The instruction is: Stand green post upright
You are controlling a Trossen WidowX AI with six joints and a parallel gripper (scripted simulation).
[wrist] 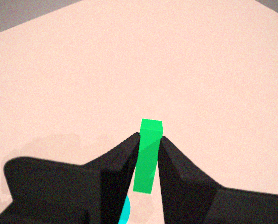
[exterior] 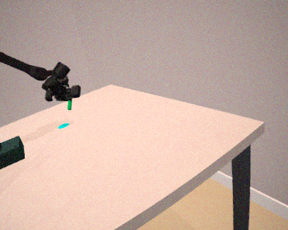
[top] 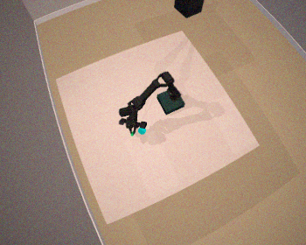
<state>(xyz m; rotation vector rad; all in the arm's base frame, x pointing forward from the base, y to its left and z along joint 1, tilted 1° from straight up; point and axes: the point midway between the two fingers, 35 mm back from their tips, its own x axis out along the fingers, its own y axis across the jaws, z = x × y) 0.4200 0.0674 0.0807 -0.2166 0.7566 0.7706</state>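
Right now my gripper tip is 1 cm past the green post, 1 cm to the left of it and 2 cm above it.
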